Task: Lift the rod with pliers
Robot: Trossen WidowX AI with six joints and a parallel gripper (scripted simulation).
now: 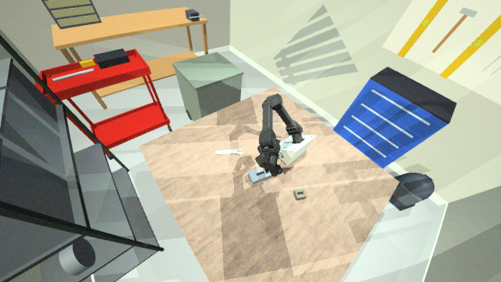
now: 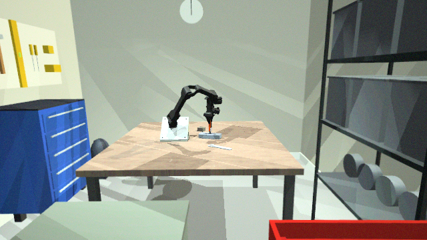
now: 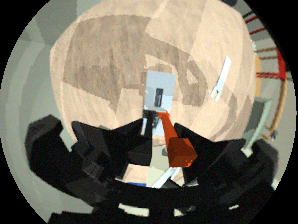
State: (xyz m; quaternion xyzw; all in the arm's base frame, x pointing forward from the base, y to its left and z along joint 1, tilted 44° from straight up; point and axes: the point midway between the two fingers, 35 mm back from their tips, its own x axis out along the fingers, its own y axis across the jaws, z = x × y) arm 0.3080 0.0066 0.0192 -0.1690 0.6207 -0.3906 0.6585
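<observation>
Right now my gripper tip is 10 cm above the light blue channel block. Also, from my gripper tip: flat silver wrench: 25 cm to the right, 12 cm below, 4 cm ahead; then grey holster: 24 cm to the left, 11 cm below, 7 cm behind.
</observation>
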